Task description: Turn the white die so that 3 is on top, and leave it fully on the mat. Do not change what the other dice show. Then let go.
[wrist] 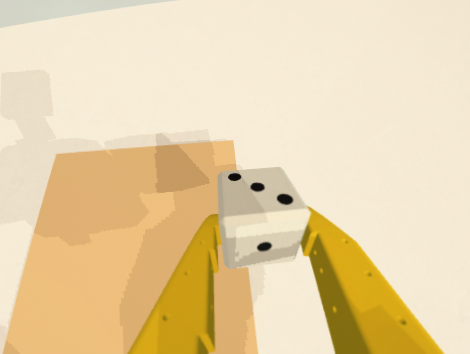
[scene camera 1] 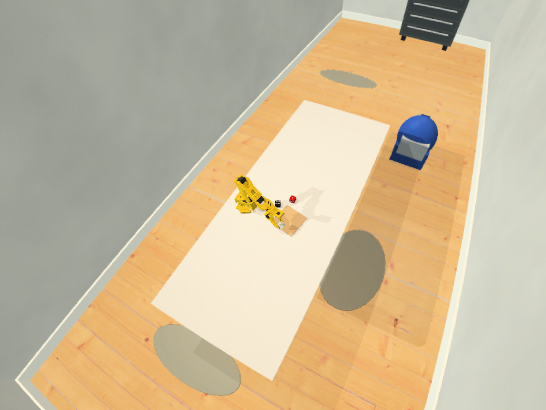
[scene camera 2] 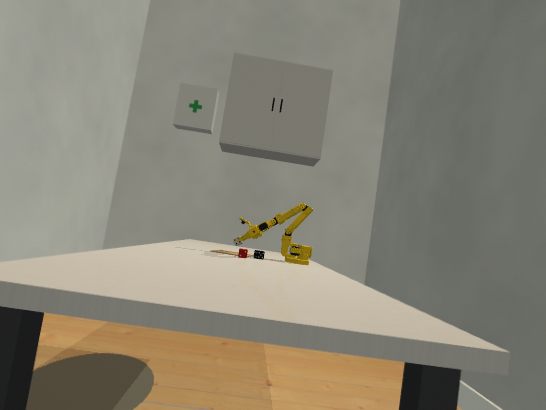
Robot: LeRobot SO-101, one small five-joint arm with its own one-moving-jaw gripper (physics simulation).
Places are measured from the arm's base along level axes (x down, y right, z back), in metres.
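Where they show: hand, tool point: [wrist: 221, 224] [scene camera 1: 282, 222] [scene camera 2: 238, 240]; arm's base, link origin: [scene camera 1: 249, 207] [scene camera 2: 291, 262].
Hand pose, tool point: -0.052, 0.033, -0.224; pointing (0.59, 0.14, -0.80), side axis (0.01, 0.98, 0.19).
Each offset is from my tool point to the top centre of the thing, as dx, dy, dz. Level surfaces: height alone.
The white die @[-0.018, +0.015, +0.000] [scene camera 1: 281, 225] [scene camera 2: 237, 242] [wrist: 265, 215] is held in the air, near the mat's edge in the wrist view. In that view its far, upper-drawn face shows 3 and the face toward the camera shows 1. My gripper [scene camera 1: 280, 224] [scene camera 2: 238, 240] [wrist: 263, 231] is shut on it, one jaw on each side. The orange-brown mat @[+0.048, -0.056, -0.010] [scene camera 1: 297, 218] [scene camera 2: 220, 251] [wrist: 75, 280] lies flat on the table, left of and below the die in the wrist view. The die's underside is hidden.
A black die @[+0.022, -0.115, +0.088] [scene camera 1: 278, 203] [scene camera 2: 259, 254] and a red die @[+0.022, -0.179, +0.028] [scene camera 1: 292, 199] [scene camera 2: 243, 253] stand on the white table @[dx +0.052] [scene camera 1: 225, 280] [scene camera 2: 250, 295], near the mat. The arm's shadow falls across the mat and the table.
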